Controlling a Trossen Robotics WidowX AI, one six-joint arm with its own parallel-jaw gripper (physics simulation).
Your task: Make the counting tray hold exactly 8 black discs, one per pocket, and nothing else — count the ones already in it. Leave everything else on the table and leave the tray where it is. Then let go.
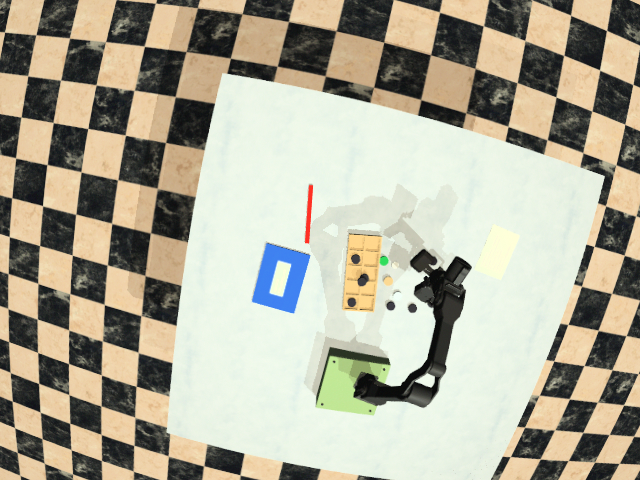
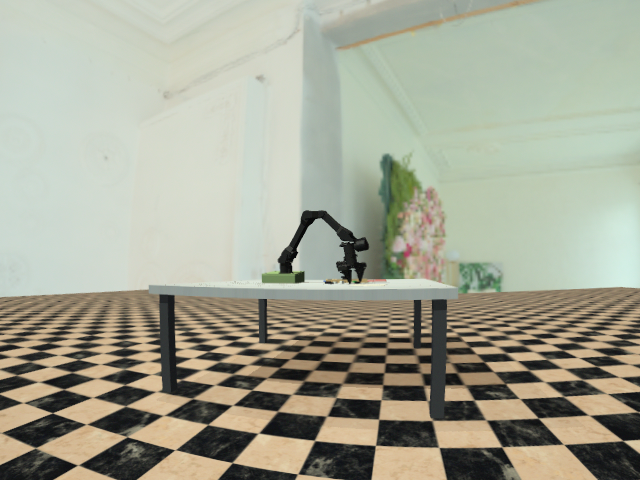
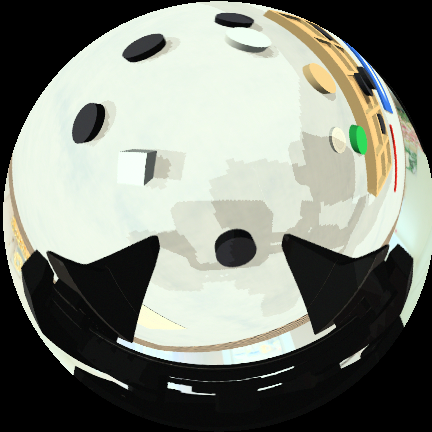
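Note:
The tan counting tray [image 1: 372, 242] [image 3: 372, 175] holds one black disc [image 1: 355, 258] [image 3: 382, 123] in the left column, another black disc [image 1: 351, 302] in a corner pocket, and two overlapping black discs [image 1: 362, 279] [image 3: 365, 81] near its middle, one on top of the other. My gripper [image 1: 424, 275] [image 2: 354, 281] [image 3: 221, 241] is open, low over the table right of the tray. A loose black disc [image 3: 235, 248] lies between the fingertips, not gripped. Other loose black discs are one [image 1: 390, 305] [image 3: 234, 20], a second [image 1: 412, 307] [image 3: 144, 47] and a third [image 3: 88, 123].
Beside the tray are green [image 1: 384, 260] [image 3: 358, 139], cream [image 1: 394, 265] [image 3: 338, 140], tan [image 1: 388, 280] [image 3: 320, 78] and white discs [image 1: 397, 296] [image 3: 248, 39]. A white cube [image 3: 132, 167], blue frame [image 1: 262, 276], red bar [image 1: 309, 213] [image 3: 394, 160] and yellow pad [image 1: 497, 252] also show.

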